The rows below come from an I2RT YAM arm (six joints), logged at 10 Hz.
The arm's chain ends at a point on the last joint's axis. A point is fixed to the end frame.
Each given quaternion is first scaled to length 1.
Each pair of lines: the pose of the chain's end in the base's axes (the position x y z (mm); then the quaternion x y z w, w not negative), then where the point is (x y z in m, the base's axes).
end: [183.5 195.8 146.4 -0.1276 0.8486 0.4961 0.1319]
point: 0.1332 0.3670 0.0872
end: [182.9 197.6 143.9 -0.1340 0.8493 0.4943 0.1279]
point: 0.1301 0.3677 0.0836
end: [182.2 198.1 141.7 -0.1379 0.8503 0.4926 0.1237]
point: 0.1276 0.3673 0.0806
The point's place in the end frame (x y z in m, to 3 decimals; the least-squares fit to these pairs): 0.053 0.051 0.173
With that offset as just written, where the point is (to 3 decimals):
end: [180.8 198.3 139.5 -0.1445 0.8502 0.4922 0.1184]
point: 0.123 0.366 0.078
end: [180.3 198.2 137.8 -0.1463 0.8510 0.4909 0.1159]
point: 0.122 0.366 0.076
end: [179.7 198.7 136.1 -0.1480 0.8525 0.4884 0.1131]
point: 0.120 0.365 0.073
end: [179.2 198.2 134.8 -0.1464 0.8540 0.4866 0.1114]
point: 0.120 0.365 0.071
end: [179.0 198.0 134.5 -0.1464 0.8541 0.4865 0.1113]
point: 0.120 0.365 0.071
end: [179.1 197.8 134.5 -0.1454 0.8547 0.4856 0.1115]
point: 0.120 0.364 0.070
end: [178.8 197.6 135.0 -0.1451 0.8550 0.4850 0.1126]
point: 0.120 0.364 0.071
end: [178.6 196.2 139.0 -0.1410 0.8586 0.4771 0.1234]
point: 0.124 0.363 0.072
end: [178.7 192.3 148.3 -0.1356 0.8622 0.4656 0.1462]
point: 0.133 0.360 0.077
